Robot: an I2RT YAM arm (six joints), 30 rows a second.
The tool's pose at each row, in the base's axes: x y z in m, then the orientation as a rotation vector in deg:
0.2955 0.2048 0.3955 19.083 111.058 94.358
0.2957 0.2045 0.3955 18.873 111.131 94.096
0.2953 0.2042 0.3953 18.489 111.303 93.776
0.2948 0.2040 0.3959 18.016 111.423 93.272
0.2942 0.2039 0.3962 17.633 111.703 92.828
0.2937 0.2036 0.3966 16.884 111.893 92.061
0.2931 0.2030 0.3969 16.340 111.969 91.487
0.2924 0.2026 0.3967 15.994 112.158 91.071
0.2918 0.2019 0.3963 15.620 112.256 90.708
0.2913 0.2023 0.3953 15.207 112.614 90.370
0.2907 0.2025 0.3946 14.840 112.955 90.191
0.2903 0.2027 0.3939 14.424 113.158 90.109
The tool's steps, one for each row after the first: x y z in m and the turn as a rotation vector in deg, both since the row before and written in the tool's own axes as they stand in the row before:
-0.0003 -0.0001 -0.0001 0.117 0.005 -0.247
0.0002 -0.0002 -0.0005 0.158 0.110 -0.355
0.0001 0.0006 -0.0005 0.199 0.025 -0.522
0.0003 0.0004 -0.0004 0.276 0.128 -0.388
0.0001 0.0004 -0.0006 0.304 0.061 -0.807
0.0001 0.0003 -0.0009 0.198 -0.002 -0.613
0.0004 -0.0002 -0.0007 0.225 0.073 -0.375
0.0002 -0.0004 -0.0009 0.145 0.047 -0.390
0.0009 -0.0007 0.0002 0.257 0.254 -0.322
0.0008 -0.0005 -0.0001 0.179 0.297 -0.215
0.0006 -0.0005 0.0000 0.048 0.264 -0.234

